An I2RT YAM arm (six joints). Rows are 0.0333 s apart.
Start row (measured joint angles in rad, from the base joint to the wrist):
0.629, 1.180, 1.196, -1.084, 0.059, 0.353
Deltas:
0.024, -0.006, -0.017, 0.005, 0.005, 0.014
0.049, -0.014, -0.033, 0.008, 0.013, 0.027
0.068, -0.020, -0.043, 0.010, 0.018, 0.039
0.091, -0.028, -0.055, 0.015, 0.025, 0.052
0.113, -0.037, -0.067, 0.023, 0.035, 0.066
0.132, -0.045, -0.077, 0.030, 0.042, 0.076
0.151, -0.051, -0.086, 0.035, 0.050, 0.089
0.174, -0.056, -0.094, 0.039, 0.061, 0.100
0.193, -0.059, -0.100, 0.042, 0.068, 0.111
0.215, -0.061, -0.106, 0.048, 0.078, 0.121
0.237, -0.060, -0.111, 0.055, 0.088, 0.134
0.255, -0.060, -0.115, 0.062, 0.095, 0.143
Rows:
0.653, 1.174, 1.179, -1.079, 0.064, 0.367
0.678, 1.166, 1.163, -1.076, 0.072, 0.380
0.697, 1.160, 1.153, -1.074, 0.077, 0.392
0.720, 1.152, 1.141, -1.069, 0.084, 0.405
0.742, 1.143, 1.129, -1.061, 0.094, 0.419
0.761, 1.135, 1.119, -1.054, 0.101, 0.429
0.780, 1.129, 1.110, -1.049, 0.109, 0.442
0.803, 1.124, 1.102, -1.045, 0.120, 0.453
0.822, 1.121, 1.096, -1.042, 0.127, 0.464
0.844, 1.119, 1.090, -1.036, 0.137, 0.474
0.866, 1.120, 1.085, -1.029, 0.147, 0.487
0.884, 1.120, 1.081, -1.022, 0.154, 0.496

